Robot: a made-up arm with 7 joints.
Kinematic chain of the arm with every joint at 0, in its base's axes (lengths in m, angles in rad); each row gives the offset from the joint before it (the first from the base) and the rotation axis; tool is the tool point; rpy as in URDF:
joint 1: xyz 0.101 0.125 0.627 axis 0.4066 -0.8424 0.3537
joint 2: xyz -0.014 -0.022 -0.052 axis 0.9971 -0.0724 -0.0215
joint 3: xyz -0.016 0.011 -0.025 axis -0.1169 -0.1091 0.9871
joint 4: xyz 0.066 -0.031 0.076 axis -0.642 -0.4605 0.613
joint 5: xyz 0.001 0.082 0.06 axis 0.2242 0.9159 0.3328
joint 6: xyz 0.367 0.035 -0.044 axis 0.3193 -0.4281 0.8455
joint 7: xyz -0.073 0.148 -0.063 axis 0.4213 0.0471 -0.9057
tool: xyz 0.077 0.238 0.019 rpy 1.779 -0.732 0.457
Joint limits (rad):
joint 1: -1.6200..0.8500
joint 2: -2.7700..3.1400
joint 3: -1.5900..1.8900
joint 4: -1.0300..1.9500
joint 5: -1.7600..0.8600
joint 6: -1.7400..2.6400
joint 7: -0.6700..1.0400
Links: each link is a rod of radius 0.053 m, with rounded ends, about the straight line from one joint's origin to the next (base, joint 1, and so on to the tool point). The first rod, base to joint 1, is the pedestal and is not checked.
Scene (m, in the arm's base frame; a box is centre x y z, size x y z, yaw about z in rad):
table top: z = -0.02
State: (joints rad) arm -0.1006 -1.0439 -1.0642 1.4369 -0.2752 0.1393 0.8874
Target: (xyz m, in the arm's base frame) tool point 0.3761 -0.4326 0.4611
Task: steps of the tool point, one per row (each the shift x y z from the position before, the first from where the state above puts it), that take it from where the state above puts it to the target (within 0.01 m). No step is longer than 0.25 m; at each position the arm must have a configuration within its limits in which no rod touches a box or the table.
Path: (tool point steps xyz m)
1: -0.0117 -0.2003 0.0192
2: -0.0581 -0.1888 0.0729
3: -0.0979 -0.1507 0.1240

